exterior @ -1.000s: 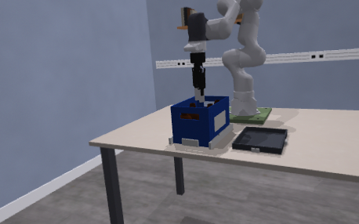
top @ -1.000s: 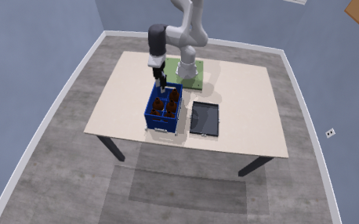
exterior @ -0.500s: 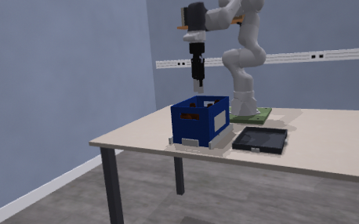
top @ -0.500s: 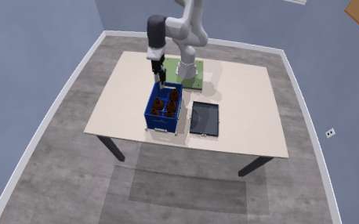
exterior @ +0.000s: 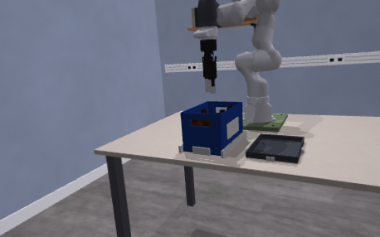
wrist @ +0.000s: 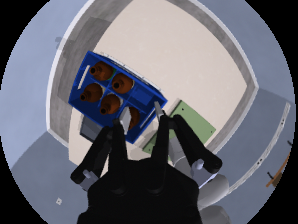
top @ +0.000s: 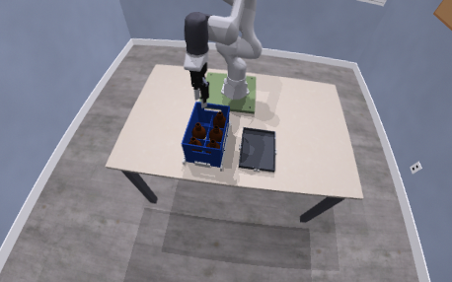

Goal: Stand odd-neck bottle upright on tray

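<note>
The bottle lies 1 cm ahead of my hand, 9 cm to the left of it and 17 cm below it. Also, from my hand: blue crate 9 cm ahead, 3 cm to the left, 17 cm below; dark tray 13 cm ahead, 31 cm to the left, 24 cm below.
</note>
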